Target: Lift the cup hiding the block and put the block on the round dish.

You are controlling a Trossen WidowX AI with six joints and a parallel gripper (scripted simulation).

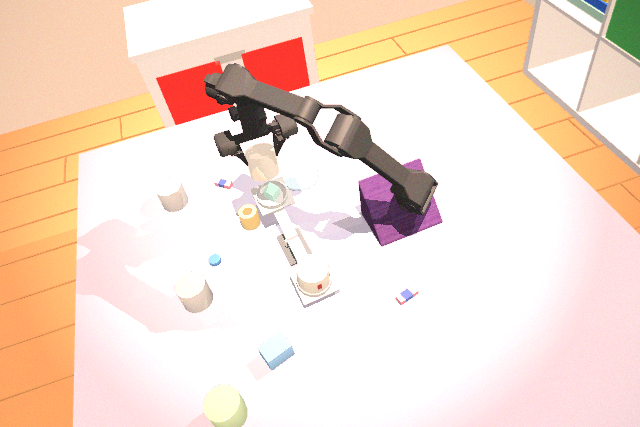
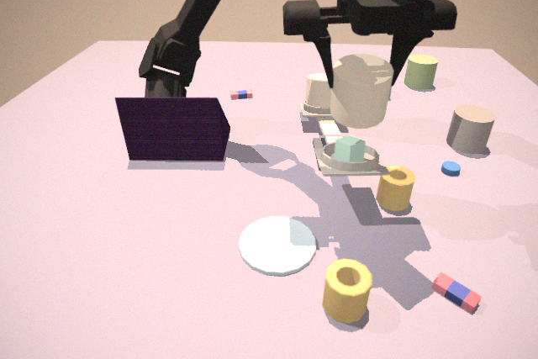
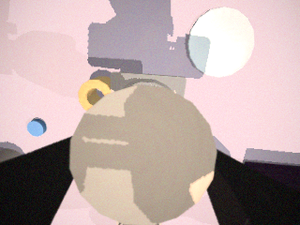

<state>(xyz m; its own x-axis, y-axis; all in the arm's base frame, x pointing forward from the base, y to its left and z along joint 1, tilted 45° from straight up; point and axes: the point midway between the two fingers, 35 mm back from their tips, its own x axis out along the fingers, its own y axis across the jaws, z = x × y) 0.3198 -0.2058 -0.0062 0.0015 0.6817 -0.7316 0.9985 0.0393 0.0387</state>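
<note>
The cream cup lies 2 cm to the right of my gripper tip and 1 cm below it. From my gripper tip the other things lie so: green block 1 cm to the left, 10 cm below; then round dish 10 cm behind, 9 cm to the right, 19 cm below; then balance 1 cm behind, 14 cm to the left, 15 cm below.
</note>
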